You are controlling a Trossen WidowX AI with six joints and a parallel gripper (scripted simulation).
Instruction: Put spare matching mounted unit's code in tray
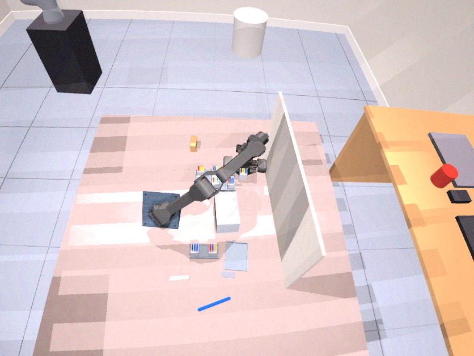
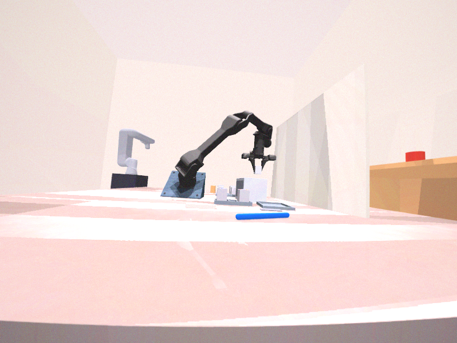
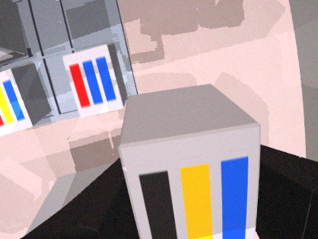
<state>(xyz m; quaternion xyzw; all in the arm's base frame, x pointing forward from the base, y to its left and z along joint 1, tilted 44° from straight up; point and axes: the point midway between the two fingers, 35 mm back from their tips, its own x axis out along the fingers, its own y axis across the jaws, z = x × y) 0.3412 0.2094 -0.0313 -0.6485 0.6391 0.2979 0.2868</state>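
The grey tray is 34 cm to the right of my gripper tip and 14 cm below it. From my gripper tip the other things lie so: grey spare cube: 2 cm above; white mounted unit: 14 cm to the right, 9 cm below, 6 cm behind; tall white panel: 17 cm ahead, 12 cm to the right, 8 cm above.
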